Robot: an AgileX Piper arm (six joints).
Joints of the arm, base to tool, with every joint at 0 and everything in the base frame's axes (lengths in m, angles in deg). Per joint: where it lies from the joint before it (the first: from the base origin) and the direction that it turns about. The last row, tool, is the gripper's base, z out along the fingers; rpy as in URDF.
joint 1: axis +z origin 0 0 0.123
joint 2: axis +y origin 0 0 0
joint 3: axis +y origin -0.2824 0 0.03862
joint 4: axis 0.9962 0 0.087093 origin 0.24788 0 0.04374
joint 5: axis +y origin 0 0 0
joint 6: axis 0.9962 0 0.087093 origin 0.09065 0 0.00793
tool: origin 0 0 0 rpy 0 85.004 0
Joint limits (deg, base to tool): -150..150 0..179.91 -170..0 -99.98..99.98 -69.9..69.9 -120..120
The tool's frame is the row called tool.
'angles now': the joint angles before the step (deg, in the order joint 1, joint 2, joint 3, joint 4, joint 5, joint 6). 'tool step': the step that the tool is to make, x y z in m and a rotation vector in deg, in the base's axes. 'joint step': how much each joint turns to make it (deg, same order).
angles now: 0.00 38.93 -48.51 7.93 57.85 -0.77
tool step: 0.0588 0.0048 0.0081 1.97 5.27 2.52
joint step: -0.10 14.25 -7.54 3.97 -1.04 -2.85
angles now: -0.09 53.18 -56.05 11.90 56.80 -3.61
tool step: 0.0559 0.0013 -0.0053 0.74 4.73 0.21
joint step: 0.10 12.51 -6.76 0.92 -0.99 -0.32
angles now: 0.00 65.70 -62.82 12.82 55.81 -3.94
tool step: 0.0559 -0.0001 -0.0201 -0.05 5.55 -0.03
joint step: 0.00 12.52 -6.52 0.00 -0.45 -0.09
